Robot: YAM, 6 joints.
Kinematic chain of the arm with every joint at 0, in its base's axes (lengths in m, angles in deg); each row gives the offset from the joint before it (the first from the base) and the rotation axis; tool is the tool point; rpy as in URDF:
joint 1: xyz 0 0 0.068 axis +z
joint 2: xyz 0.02 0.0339 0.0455 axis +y
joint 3: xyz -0.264 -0.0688 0 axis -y
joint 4: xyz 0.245 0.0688 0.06 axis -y
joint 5: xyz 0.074 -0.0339 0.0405 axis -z
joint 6: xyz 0.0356 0 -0.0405 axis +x
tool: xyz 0 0 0 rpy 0 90 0
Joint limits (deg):
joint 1: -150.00..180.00
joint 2: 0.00..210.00
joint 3: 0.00..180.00
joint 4: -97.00..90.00
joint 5: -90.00..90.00
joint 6: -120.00..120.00
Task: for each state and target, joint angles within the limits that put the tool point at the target. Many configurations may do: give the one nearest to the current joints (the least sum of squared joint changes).
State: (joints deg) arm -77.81 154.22 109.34 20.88 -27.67 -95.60
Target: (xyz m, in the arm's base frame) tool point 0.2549 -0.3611 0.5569
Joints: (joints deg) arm -56.73 122.31 143.00 26.18 -24.94 -95.60
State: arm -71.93 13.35 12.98 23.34 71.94 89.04
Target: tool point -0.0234 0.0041 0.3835
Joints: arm -81.71 2.20 31.84 28.83 39.33 89.04
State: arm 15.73 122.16 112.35 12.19 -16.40 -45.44
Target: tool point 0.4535 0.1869 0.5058
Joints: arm 21.47 126.90 141.98 18.08 -12.84 -45.44
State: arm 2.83 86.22 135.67 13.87 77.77 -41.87
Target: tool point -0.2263 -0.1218 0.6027
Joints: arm 20.33 40.49 130.19 12.02 90.00 -41.87
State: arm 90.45 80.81 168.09 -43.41 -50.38 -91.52
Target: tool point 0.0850 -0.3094 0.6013
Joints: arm 109.91 56.11 180.00 -30.26 -45.61 -91.52
